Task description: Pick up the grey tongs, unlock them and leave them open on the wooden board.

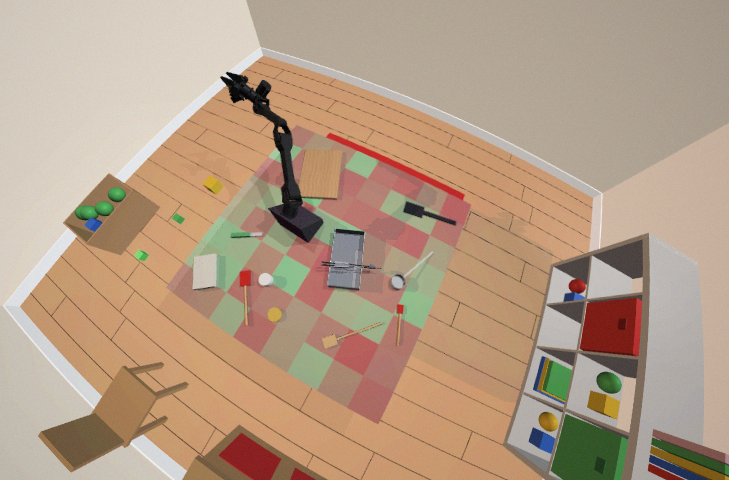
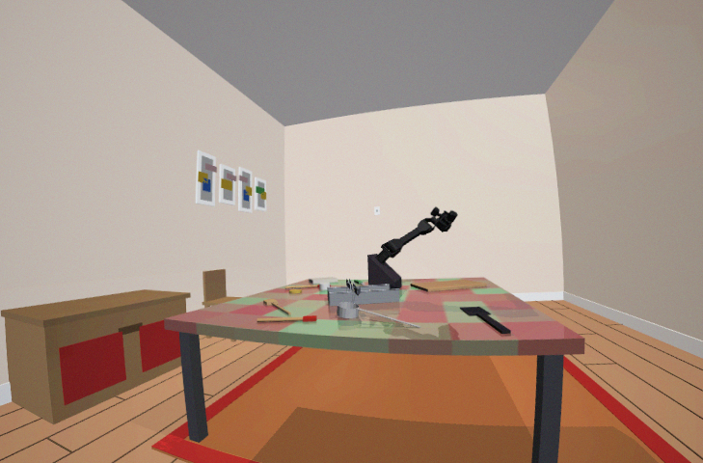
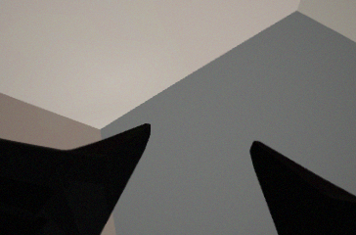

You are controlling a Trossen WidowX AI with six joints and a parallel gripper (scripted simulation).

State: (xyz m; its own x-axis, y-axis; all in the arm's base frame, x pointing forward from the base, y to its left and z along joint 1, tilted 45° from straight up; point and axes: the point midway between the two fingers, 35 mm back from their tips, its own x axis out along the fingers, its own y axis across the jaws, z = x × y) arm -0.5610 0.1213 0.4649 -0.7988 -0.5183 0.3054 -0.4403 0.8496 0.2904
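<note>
Right now the yellow-dark lock piece is 980 mm ahead of my gripper tip, 470 mm to the right of it and 430 mm below it. Round my gripper tip: white block (850 mm to the right, 490 mm below, 230 mm ahead); green-handled knife (560 mm to the right, 490 mm below, 330 mm ahead); wooden board (500 mm ahead, 490 mm below, 30 mm to the right).
</note>
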